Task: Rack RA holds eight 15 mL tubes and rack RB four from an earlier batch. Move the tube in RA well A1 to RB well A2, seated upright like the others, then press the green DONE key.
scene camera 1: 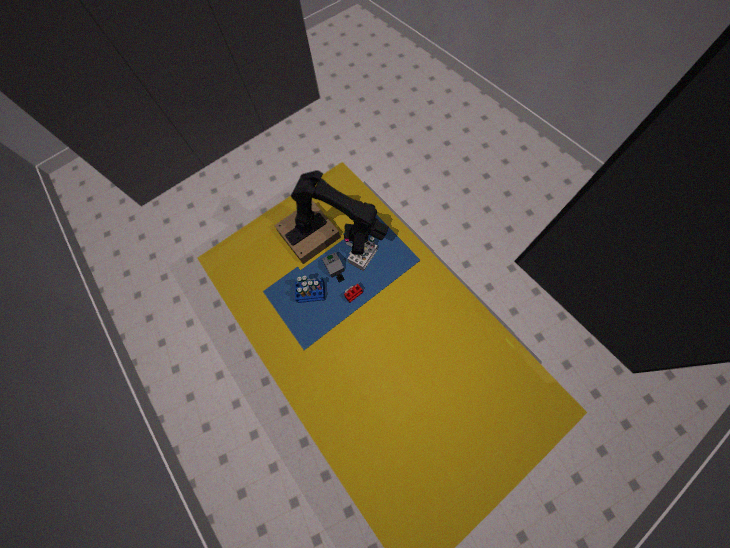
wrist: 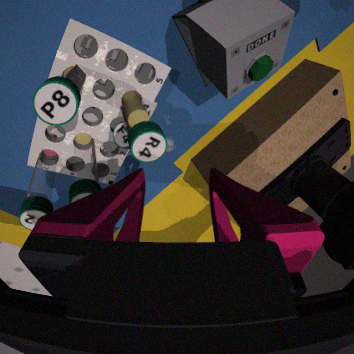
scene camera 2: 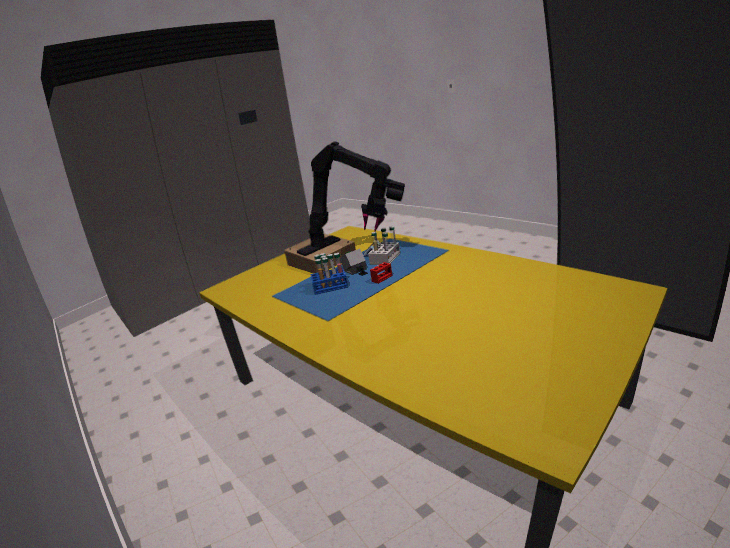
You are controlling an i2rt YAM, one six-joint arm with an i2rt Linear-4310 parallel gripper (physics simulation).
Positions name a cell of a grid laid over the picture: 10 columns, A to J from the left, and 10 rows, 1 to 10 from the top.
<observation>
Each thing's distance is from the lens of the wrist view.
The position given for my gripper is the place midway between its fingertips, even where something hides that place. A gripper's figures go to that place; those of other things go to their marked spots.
my gripper (wrist: E5): 0.13 m
grey box with green DONE button (wrist: G2): 0.17 m
</observation>
